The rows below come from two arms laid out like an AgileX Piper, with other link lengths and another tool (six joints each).
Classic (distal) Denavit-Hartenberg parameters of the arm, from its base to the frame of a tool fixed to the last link. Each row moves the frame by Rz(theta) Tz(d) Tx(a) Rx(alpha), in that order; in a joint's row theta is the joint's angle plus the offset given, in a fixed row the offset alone. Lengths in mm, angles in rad.
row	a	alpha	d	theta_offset
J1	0	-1.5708	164.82	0
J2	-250.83	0	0	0.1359
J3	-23.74	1.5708	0	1.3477
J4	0	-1.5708	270.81	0
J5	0	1.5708	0	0
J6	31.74	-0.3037	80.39	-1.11
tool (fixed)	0	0	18.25	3.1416
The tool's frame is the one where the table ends.
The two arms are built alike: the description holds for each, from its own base.
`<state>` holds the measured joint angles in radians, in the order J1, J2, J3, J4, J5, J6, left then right.
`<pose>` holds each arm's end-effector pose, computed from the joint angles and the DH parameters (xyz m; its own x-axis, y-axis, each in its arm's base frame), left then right.
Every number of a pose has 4 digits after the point.
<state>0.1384 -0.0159 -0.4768 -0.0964 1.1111 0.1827 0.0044 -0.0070 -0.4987 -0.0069 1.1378 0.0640</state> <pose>0.0396 -0.0262 0.2955 0.2301 0.8619 0.4519 0.6863 -0.4729 0.5525 0.0355 -0.0253 0.2999 0.2592 0.8680 0.4235 0.6840 -0.4746 0.5539</pose>
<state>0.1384 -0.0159 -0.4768 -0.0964 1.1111 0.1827 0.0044 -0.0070 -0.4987 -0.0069 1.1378 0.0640</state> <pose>0.0396 -0.0262 0.2955 0.2301 0.8619 0.4519 0.6863 -0.4729 0.5525 0.0355 -0.0253 0.2999 0.2592 0.8680 0.4235 0.6840 -0.4746 0.5539</pose>
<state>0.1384 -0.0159 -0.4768 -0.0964 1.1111 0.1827 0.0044 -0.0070 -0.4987 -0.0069 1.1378 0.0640</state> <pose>0.0396 -0.0262 0.2955 0.2301 0.8619 0.4519 0.6863 -0.4729 0.5525 0.0355 -0.0253 0.2999 0.2592 0.8680 0.4235 0.6840 -0.4746 0.5539</pose>
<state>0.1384 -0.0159 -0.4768 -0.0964 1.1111 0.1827 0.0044 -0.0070 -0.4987 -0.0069 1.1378 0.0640</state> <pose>0.0396 -0.0262 0.2955 0.2301 0.8619 0.4519 0.6863 -0.4729 0.5525 0.0355 -0.0253 0.2999 0.2592 0.8680 0.4235 0.6840 -0.4746 0.5539</pose>
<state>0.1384 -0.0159 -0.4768 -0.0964 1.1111 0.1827 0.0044 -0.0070 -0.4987 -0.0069 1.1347 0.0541</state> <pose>0.0396 -0.0262 0.2955 0.2301 0.8619 0.4519 0.6863 -0.4729 0.5525 0.0359 -0.0255 0.3003 0.2535 0.8729 0.4169 0.6847 -0.4663 0.5600</pose>
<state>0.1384 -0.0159 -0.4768 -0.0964 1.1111 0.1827 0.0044 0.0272 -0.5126 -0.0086 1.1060 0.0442</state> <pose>0.0396 -0.0262 0.2955 0.2301 0.8619 0.4519 0.6863 -0.4729 0.5525 0.0412 -0.0258 0.3054 0.2462 0.8781 0.4103 0.6820 -0.4577 0.5704</pose>
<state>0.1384 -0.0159 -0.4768 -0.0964 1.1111 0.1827 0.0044 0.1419 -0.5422 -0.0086 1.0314 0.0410</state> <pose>0.0396 -0.0262 0.2955 0.2301 0.8619 0.4519 0.6863 -0.4729 0.5525 0.0603 -0.0257 0.3139 0.2486 0.8799 0.4049 0.6890 -0.4545 0.5646</pose>
